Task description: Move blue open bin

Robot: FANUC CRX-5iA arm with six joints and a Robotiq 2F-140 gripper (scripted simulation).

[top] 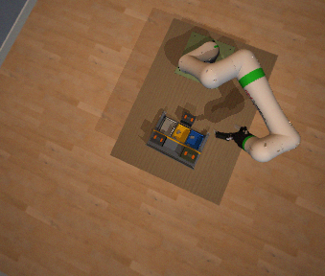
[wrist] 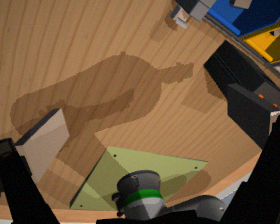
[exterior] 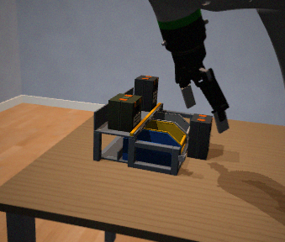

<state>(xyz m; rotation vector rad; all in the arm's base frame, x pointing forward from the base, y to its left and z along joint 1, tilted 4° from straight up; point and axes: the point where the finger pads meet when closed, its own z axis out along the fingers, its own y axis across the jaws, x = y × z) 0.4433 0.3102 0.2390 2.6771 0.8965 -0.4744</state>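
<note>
My gripper is now 16 cm short of the blue bin, 13 cm to the left of it and 17 cm above it. Also, from my hand: grey bin: 15 cm ahead, 36 cm to the right, 17 cm below; yellow bin: 16 cm ahead, 25 cm to the right, 17 cm below.
</note>
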